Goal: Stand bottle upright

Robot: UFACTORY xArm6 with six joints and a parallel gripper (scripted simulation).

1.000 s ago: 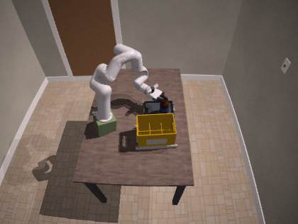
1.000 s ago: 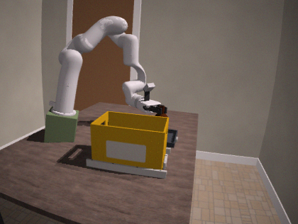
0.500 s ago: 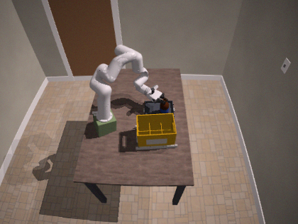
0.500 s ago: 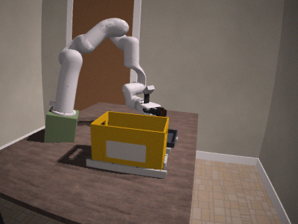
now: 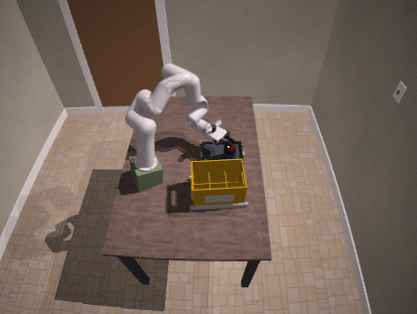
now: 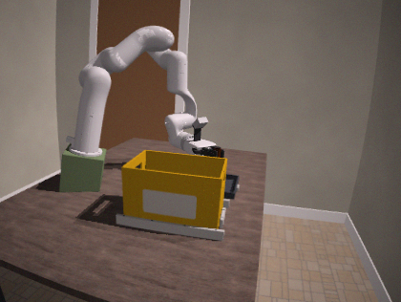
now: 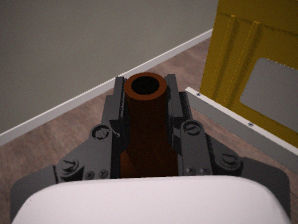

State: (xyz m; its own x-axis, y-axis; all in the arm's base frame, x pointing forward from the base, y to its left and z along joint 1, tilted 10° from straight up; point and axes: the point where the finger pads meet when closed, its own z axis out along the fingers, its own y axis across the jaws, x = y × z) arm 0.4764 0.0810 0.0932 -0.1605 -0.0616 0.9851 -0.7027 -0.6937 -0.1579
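My gripper is now 6 cm above the bottle. The rest, counted from my hand: yellow crate (24 cm to the right, 10 cm behind, 6 cm below); tray (13 cm below, 4 cm behind, 3 cm to the left).
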